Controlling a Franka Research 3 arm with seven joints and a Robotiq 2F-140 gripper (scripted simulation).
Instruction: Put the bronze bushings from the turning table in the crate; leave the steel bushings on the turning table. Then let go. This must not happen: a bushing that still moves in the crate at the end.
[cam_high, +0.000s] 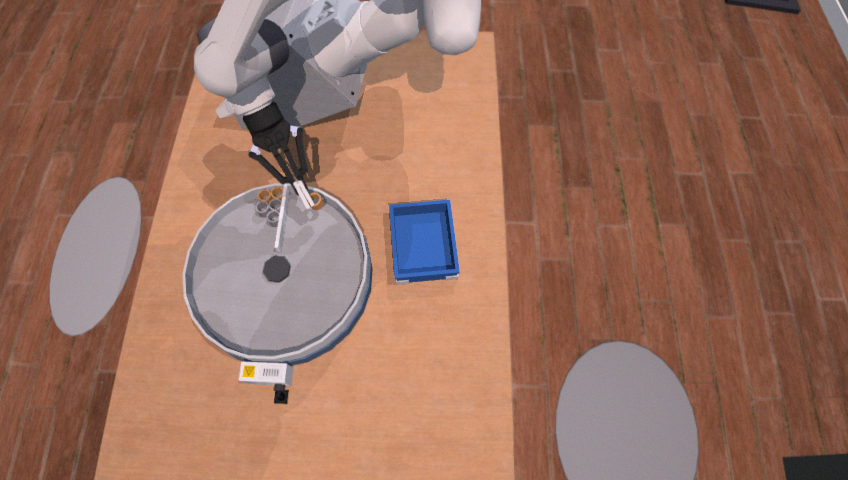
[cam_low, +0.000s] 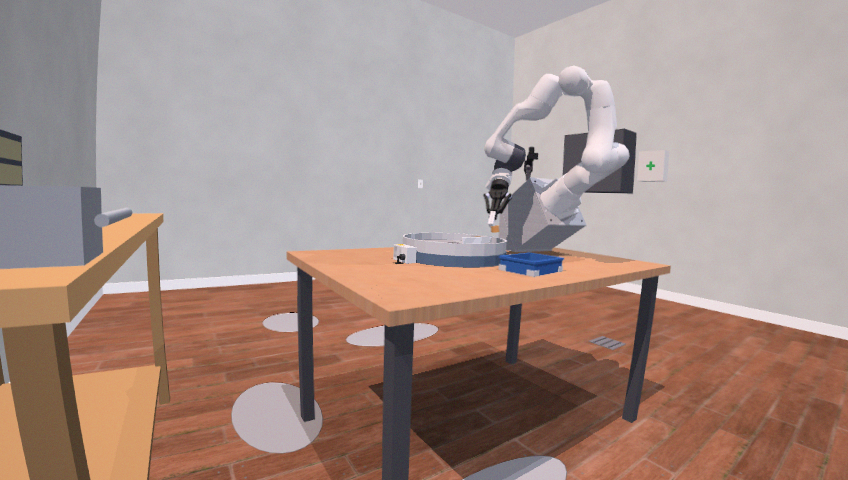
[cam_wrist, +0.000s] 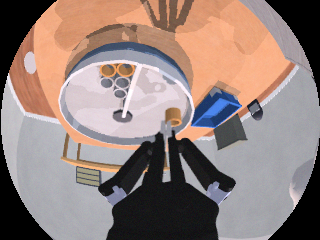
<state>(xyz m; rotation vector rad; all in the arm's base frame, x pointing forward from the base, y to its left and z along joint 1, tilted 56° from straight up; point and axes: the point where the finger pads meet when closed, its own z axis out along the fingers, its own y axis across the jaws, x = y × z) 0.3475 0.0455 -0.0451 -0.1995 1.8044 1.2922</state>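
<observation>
My hand is 270 mm to the right of the blue crate, 140 mm above it and 30 mm short of it. The rest, counted from my hand: round grey turning table: 140 mm ahead, 110 mm below, 60 mm to the right.
</observation>
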